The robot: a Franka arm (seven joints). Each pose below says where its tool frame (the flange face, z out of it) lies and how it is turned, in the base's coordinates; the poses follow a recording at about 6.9 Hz.
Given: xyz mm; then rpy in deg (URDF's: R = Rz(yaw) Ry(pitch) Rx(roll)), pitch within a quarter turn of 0, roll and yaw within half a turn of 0.
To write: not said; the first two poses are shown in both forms.
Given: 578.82, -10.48, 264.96, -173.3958, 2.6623, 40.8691
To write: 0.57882, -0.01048, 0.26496, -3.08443, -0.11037, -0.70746
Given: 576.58, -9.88, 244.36, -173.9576, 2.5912, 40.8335
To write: 0.57658, -0.00988, 0.24436, -3.09106, -0.10303, -0.70769
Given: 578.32, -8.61, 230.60, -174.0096, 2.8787, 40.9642
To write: 0.57832, -0.00861, 0.23060, -3.09525, -0.10633, -0.70986
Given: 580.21, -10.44, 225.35, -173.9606, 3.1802, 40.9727
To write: 0.58021, -0.01044, 0.22535, -3.09805, -0.11087, -0.70976
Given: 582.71, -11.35, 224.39, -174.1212, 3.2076, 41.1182
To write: 0.58271, -0.01135, 0.22439, -3.10078, -0.10951, -0.71254
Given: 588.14, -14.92, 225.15, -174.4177, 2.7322, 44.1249
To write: 0.58814, -0.01492, 0.22515, -3.10460, -0.10196, -0.76591
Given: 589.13, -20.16, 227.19, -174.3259, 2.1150, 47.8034
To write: 0.58913, -0.02016, 0.22719, -3.10219, -0.09807, -0.83056
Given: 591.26, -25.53, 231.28, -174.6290, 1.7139, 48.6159
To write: 0.59126, -0.02553, 0.23128, -3.10188, -0.09004, -0.84532
